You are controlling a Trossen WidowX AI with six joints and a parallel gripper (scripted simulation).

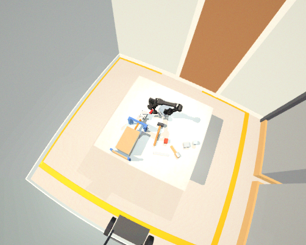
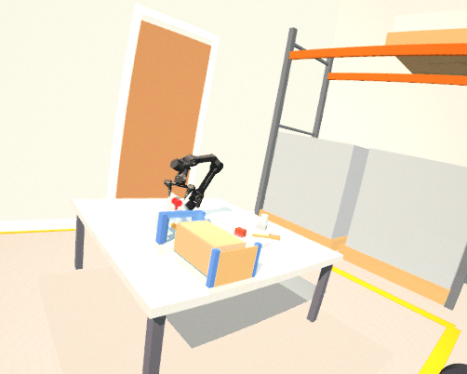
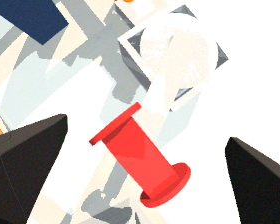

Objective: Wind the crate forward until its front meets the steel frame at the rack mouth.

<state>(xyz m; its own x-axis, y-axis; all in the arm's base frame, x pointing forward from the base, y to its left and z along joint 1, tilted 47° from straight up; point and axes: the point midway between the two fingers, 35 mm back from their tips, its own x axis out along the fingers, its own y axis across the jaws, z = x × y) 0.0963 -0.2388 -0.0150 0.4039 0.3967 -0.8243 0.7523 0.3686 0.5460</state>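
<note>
My gripper tip is now 40 mm above the red grip, 10 mm to the right of it and 10 mm past it. The rest, counted from my gripper tip: winch: 140 mm below, 80 mm to the right, 10 mm ahead; winch handle: 70 mm below, 20 mm to the right, 10 mm ahead; cubby: 430 mm ahead, 110 mm to the right, 90 mm below.
</note>
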